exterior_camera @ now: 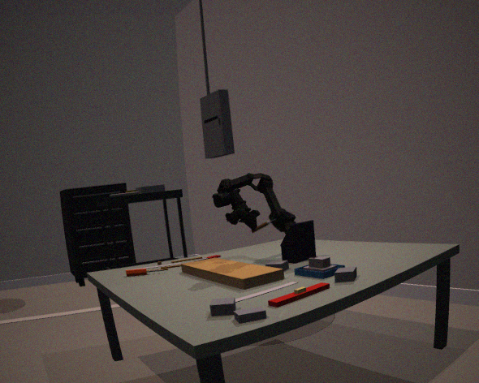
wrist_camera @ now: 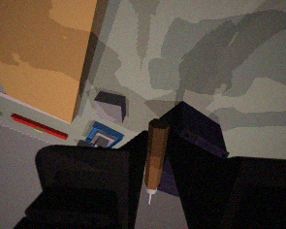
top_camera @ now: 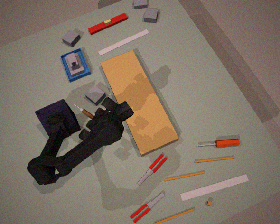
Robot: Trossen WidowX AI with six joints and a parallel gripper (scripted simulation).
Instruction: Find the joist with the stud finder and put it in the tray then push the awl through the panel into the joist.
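Right now my gripper tip is 4 cm to the right of the awl, 3 cm below it and 3 cm past it. Also, from my gripper tip: stud finder (39 cm to the left, 11 cm below, 1 cm behind); then square light (37 cm to the left, 10 cm below, 1 cm behind); then blue tray (40 cm to the left, 15 cm below, 1 cm behind).
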